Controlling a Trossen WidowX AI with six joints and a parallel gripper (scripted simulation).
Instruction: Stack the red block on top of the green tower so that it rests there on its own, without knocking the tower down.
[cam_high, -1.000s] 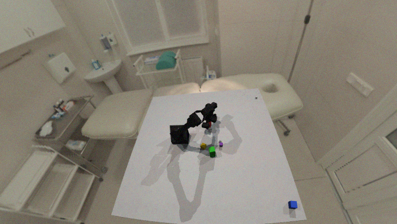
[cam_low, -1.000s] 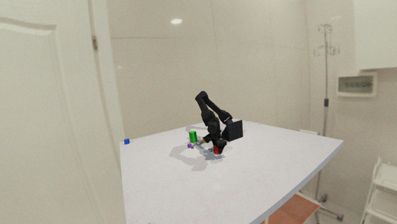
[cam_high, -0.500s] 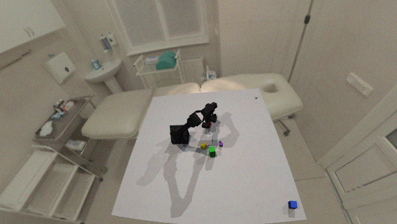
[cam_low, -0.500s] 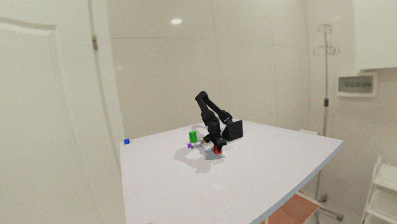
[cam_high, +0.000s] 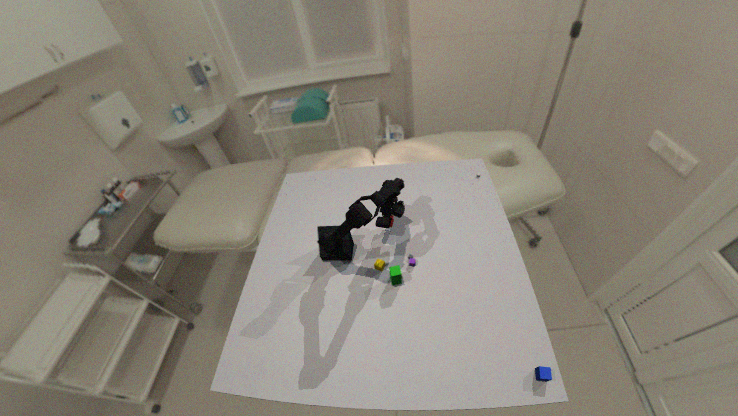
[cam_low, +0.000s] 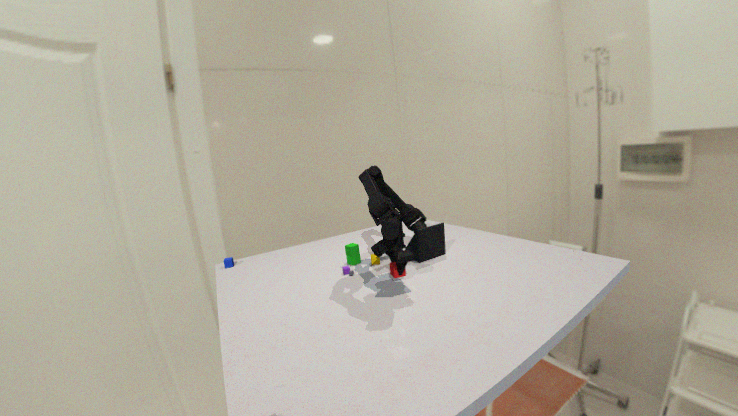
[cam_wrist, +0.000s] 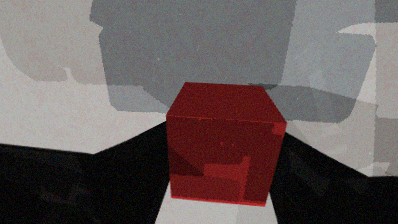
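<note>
The yellow block is 22 cm to the right of my gripper tip, 7 cm behind it and 2 cm below it. The rest, counted from my gripper tip: small purple block (23 cm to the right, 8 cm ahead, 3 cm below); red block (1 cm above); blue block (76 cm to the right, 44 cm ahead, 2 cm below).
</note>
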